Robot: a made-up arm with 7 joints.
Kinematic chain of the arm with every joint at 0, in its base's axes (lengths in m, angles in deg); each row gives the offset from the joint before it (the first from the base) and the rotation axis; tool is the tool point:
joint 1: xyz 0 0 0.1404 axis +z
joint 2: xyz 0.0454 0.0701 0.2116 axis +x
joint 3: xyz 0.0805 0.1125 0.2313 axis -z
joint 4: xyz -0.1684 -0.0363 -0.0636 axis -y
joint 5: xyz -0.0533 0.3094 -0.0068 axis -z
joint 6: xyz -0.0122 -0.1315 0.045 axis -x
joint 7: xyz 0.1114 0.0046 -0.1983 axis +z
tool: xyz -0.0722 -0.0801 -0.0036
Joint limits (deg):
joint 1: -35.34..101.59
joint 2: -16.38..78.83
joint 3: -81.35..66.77
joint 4: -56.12..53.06
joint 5: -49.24..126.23
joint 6: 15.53..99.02
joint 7: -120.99..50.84
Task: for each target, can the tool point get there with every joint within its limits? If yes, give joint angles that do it. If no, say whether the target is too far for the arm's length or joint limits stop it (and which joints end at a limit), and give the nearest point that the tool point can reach.
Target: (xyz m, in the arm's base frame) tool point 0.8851 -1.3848 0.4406
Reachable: no: too far | nearest point 0.3253 -0.5089 0.4513 | short by 1.040 m
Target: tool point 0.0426 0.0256 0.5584
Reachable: yes | joints 6.13 34.13 13.40 -43.95 -11.92 82.21 4.03
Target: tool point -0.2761 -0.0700 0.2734
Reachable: yes | joints 23.85 12.04 -54.91 20.96 84.14 38.13 -77.66
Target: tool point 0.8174 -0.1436 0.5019
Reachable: no: joint limits stop it (at a limit: joint 1, joint 3, joint 4, joint 7) | nearest point 0.5498 -0.1435 0.4552 | short by 0.272 m
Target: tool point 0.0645 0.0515 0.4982
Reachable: yes | joints 20.51 58.62 -15.87 2.81 -30.51 80.21 -81.55
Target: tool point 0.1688 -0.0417 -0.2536
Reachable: no: joint limits stop it (at a limit: joint 1, joint 2, joint 3, joint 7) | nearest point 0.1571 -0.0810 -0.0527 | short by 0.205 m
